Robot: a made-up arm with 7 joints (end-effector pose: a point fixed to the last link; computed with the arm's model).
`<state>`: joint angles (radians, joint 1 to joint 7).
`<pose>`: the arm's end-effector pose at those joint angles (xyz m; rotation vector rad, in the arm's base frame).
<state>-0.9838 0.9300 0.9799 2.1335 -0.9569 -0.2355 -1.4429</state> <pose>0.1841 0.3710 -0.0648 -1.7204 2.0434 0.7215</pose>
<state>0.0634 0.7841 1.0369 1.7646 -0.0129 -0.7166 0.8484</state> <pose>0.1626 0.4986 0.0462 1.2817 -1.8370 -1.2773</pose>
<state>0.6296 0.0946 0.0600 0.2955 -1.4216 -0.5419 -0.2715</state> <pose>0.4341 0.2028 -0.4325 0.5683 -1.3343 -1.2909</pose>
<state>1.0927 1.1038 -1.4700 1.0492 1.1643 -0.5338 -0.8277</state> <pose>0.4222 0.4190 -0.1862 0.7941 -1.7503 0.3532</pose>
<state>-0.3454 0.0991 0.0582 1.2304 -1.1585 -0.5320 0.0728</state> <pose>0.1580 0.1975 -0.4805 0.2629 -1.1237 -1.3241</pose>
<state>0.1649 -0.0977 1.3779 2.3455 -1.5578 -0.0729 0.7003</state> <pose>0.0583 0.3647 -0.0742 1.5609 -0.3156 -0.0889</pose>
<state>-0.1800 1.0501 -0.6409 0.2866 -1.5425 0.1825 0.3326</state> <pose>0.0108 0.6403 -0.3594 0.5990 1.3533 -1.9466</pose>
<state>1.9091 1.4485 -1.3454 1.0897 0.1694 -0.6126 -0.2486</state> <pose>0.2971 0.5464 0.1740 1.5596 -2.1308 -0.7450</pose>
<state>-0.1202 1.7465 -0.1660 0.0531 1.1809 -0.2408 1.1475</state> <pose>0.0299 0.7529 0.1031 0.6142 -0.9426 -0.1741</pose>
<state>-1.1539 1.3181 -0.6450 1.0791 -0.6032 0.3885 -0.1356</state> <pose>-0.1633 0.5297 -0.3273 0.3783 0.6432 -2.0565</pose>
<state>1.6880 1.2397 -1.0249 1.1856 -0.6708 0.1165 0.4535</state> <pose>0.3619 0.4480 0.2029 1.7407 -0.8192 -1.0065</pose>
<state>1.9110 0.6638 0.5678 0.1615 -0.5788 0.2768 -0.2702</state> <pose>0.4276 0.5432 0.1990 0.6367 -1.5818 0.9595</pose>
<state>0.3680 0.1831 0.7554 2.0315 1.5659 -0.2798 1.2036</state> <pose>0.2392 0.3658 -0.0207 0.7052 2.5750 0.4386</pose>
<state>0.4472 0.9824 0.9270 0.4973 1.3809 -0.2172 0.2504</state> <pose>0.1799 0.6944 -0.1559 0.1145 -2.2825 1.6776</pose>
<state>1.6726 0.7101 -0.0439 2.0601 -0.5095 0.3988 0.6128</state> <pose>0.0815 0.2188 0.3016 1.6897 -2.4768 -0.4885</pose>
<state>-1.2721 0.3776 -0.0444 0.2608 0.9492 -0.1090 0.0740</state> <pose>-0.5196 0.3616 -0.2492 0.6464 0.6643 0.5367</pose>
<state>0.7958 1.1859 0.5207 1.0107 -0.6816 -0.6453 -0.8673</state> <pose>0.2033 0.6254 0.1413 -2.2688 1.8859 -0.1315</pose>
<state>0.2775 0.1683 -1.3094 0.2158 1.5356 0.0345 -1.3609</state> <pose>0.1869 0.1752 -0.5892 1.2648 -0.1005 0.3738</pose>
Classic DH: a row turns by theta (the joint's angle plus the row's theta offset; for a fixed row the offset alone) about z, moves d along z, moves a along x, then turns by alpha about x. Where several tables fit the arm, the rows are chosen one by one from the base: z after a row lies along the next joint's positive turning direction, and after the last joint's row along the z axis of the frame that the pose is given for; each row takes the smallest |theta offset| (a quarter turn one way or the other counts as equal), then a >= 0, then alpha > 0; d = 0 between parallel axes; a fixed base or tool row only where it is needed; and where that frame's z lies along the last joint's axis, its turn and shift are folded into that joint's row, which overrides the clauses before.
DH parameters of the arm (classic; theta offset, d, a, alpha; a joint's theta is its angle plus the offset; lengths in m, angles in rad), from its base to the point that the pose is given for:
base (fixed): 0 0 0 1.5708
joint 1: 1.5708 -0.1396 0 1.5708
joint 2: 1.5708 0 0 1.5708
joint 3: 1.5708 -0.2919 0 1.5708
joint 4: 0 0 0 -1.5708
joint 5: 0 -0.3309 0 -1.5708
joint 6: -1.5708 0 0 1.5708
joint 7: 1.5708 0 0 1.5708
tool (fixed): -1.5708 0 0 0

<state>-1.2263 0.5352 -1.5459 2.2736 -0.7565 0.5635 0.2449</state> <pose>-0.1822 -0.0377 -0.0721 -1.2528 -0.4143 -1.1153</pose>
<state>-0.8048 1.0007 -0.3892 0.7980 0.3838 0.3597 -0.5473</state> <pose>-0.1060 0.5313 -0.4061 1.0773 0.3163 -0.6226</pose>
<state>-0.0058 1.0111 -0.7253 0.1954 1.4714 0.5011 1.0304</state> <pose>0.0460 0.6394 -0.3637 -0.3754 -0.3735 0.6856</pose>
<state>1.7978 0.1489 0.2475 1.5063 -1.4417 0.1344 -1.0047</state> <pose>0.2181 0.2661 0.3790 -1.6946 1.3916 -1.3945</pose>
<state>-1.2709 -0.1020 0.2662 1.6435 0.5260 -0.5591 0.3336</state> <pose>-0.1690 0.1987 -0.3855 0.0416 -1.0356 0.4310</pose>
